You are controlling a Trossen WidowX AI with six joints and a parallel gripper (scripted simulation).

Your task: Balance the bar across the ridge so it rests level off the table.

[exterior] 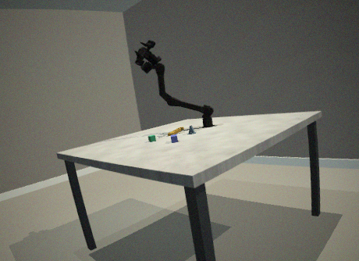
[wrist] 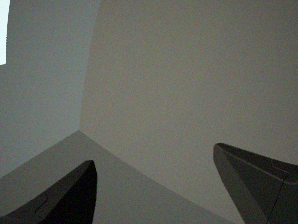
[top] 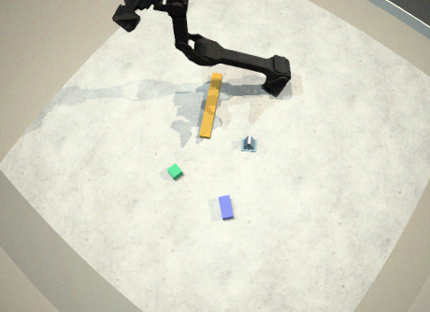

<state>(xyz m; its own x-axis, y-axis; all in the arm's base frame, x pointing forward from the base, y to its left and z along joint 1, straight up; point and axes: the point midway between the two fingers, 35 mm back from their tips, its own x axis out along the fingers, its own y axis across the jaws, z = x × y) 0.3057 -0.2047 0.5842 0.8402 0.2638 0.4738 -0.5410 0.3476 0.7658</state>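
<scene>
Right now my gripper tip is 15 cm past the orange bar, 7 cm to the right of it and 59 cm above it. From my gripper tip the other things lie so: ridge: 11 cm behind, 25 cm to the left, 55 cm below; then blue block: 10 cm ahead, 32 cm to the left, 58 cm below; then green cube: 10 cm ahead, 13 cm to the left, 58 cm below.
</scene>
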